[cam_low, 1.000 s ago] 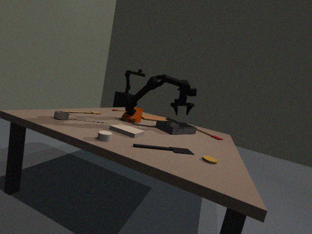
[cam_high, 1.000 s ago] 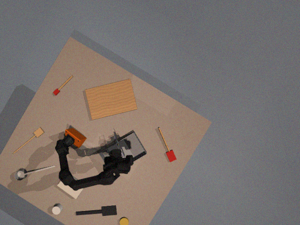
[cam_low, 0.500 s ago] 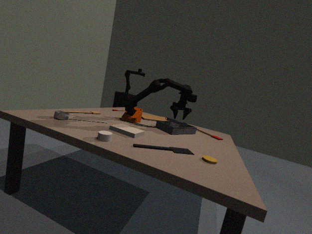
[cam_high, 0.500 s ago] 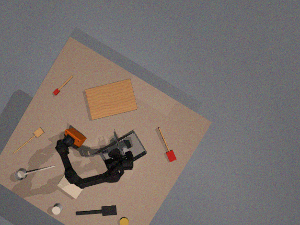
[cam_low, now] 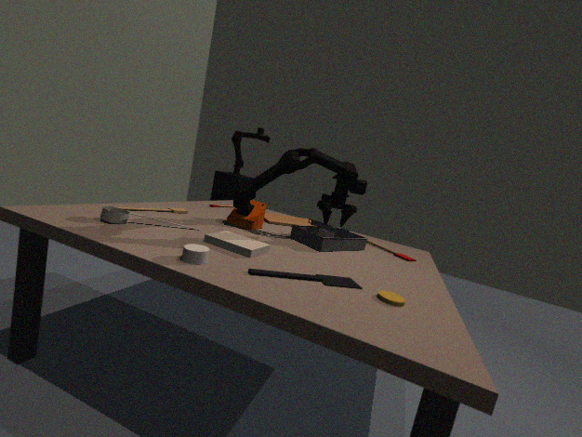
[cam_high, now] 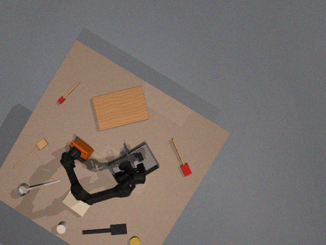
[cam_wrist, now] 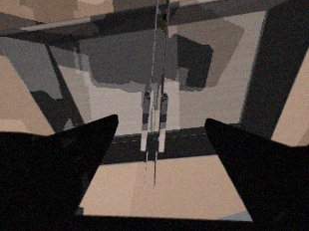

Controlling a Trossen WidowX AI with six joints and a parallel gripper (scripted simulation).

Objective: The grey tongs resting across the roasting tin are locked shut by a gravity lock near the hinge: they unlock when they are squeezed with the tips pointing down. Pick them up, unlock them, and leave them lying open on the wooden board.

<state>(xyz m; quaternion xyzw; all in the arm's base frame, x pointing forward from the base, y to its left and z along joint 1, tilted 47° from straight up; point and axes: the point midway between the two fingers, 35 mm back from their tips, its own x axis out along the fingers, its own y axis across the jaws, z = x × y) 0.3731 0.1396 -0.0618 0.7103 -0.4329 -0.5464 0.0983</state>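
My gripper tip is 6 cm above the roasting tin. Round my gripper tip: black spatula 13 cm ahead, 49 cm to the right, 8 cm below; white block 16 cm behind, 46 cm to the right, 7 cm below; wooden board 33 cm behind, 26 cm to the left, 8 cm below.
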